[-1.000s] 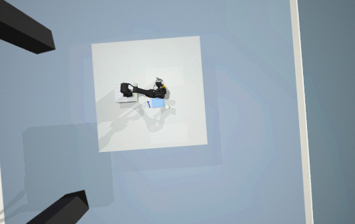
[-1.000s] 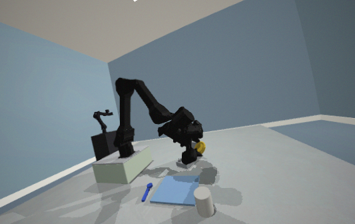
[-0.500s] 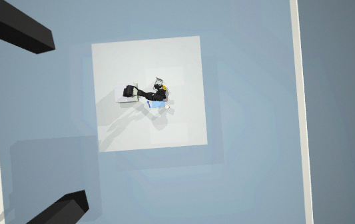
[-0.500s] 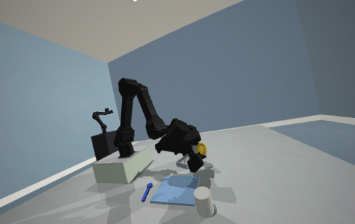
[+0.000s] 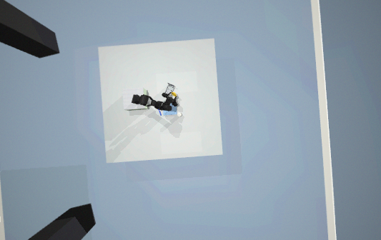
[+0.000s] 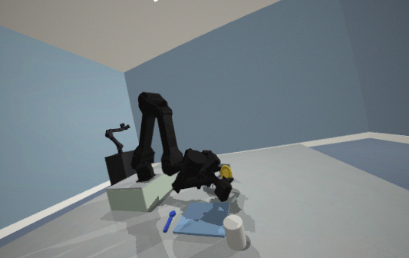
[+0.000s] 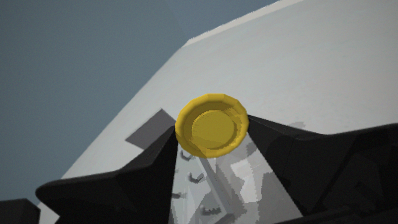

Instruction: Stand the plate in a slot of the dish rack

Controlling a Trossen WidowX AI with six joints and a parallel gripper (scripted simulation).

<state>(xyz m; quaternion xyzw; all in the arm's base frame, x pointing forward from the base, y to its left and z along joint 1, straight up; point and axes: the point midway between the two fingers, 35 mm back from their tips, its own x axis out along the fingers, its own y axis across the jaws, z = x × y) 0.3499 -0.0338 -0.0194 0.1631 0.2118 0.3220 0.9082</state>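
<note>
My gripper tip is now 50 mm past the dish rack, 60 mm to the right of it and 50 mm above it. Round my gripper tip: white cup: 230 mm to the right, 50 mm below; yellow plate: 10 mm behind, 10 mm to the right; blue spoon: 210 mm behind, 130 mm to the right, 70 mm below.
</note>
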